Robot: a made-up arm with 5 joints.
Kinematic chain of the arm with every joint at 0, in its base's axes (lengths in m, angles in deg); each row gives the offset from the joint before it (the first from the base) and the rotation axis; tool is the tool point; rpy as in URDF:
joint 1: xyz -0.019 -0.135 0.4 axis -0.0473 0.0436 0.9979
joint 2: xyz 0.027 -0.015 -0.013 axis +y
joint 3: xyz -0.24 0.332 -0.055 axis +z
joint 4: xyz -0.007 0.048 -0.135 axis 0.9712 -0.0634 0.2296
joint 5: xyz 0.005 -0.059 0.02 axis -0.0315 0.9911 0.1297
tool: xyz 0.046 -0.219 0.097 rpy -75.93 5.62 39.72
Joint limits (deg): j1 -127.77..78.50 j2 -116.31..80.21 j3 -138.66..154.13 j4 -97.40..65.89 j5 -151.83..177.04
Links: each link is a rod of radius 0.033 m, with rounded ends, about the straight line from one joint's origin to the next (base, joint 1, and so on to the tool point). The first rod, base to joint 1, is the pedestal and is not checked.
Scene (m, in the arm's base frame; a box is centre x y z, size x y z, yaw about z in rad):
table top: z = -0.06
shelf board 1: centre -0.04 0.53 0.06 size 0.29 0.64 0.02 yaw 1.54
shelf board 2: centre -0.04 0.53 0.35 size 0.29 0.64 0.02 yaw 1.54
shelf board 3: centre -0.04 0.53 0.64 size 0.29 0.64 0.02 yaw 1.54
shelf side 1: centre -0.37 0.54 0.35 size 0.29 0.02 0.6 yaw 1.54
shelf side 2: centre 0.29 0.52 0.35 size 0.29 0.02 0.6 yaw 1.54
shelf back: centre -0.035 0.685 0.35 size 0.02 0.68 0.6 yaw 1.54
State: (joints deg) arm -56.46 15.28 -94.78 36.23 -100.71
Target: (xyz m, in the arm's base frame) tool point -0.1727 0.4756 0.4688
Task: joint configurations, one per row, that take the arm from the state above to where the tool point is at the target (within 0.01 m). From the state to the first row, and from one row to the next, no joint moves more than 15 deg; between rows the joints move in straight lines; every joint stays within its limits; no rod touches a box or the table.
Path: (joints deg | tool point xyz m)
1: -61.85 12.01 -80.44 33.04 -93.32 | 0.0871 0.4712 0.1866
2: -67.25 8.74 -66.10 29.84 -85.93 | 0.0867 0.4354 0.1864
3: -72.64 5.47 -51.75 26.65 -78.54 | 0.0821 0.3848 0.1832
4: -78.03 2.20 -37.41 23.46 -71.14 | 0.0766 0.3207 0.1803
5: -83.42 -1.07 -23.07 20.27 -63.75 | 0.0726 0.2453 0.1815
6: -72.84 10.28 -25.15 18.17 -64.66 | -0.0124 0.2961 0.2704
7: -62.26 21.63 -27.23 16.08 -65.57 | -0.1011 0.3100 0.3677
8: -51.67 32.99 -29.31 13.99 -66.48 | -0.1785 0.2895 0.4688
9: -49.18 34.22 -41.22 16.59 -72.54 | -0.1866 0.3436 0.4798
10: -46.68 35.45 -53.12 19.19 -78.60 | -0.1870 0.3940 0.4842
11: -44.18 36.69 -65.03 21.79 -84.66 | -0.1815 0.4386 0.4808
12: -41.69 37.92 -76.94 24.40 -90.73 | -0.1727 0.4756 0.4688

